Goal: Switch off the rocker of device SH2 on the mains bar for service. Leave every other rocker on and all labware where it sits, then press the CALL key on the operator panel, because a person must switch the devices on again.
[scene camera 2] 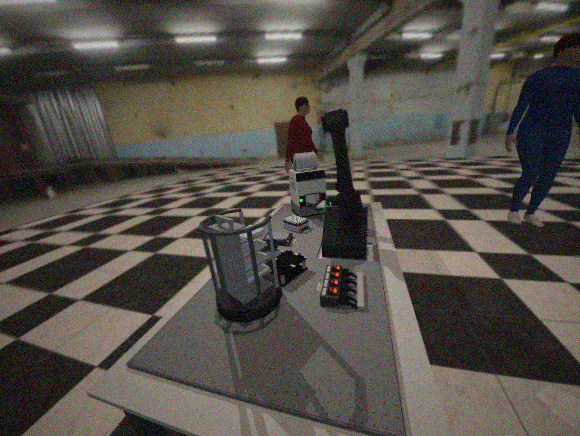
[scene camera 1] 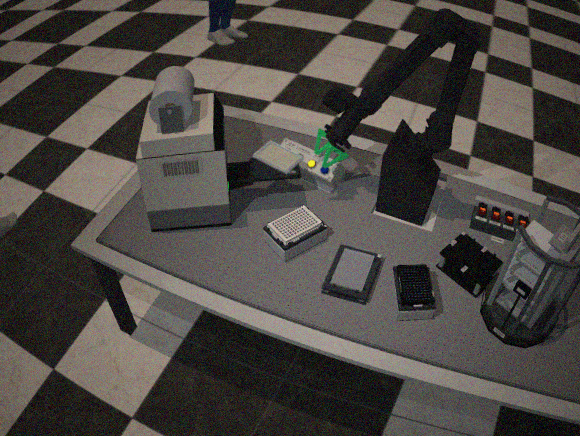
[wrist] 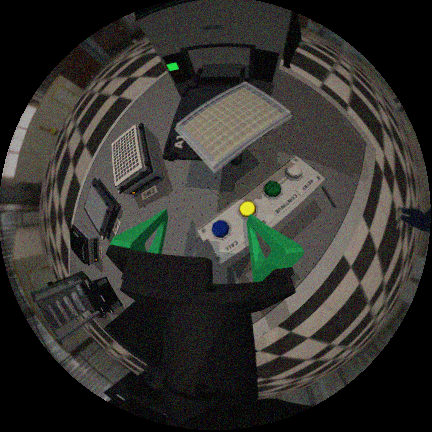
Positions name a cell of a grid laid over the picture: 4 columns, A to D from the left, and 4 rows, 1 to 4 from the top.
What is my gripper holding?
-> Nothing.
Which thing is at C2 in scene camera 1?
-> My gripper.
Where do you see a shaker unit labelled SH2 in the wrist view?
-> At B2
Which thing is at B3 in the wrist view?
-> My gripper.
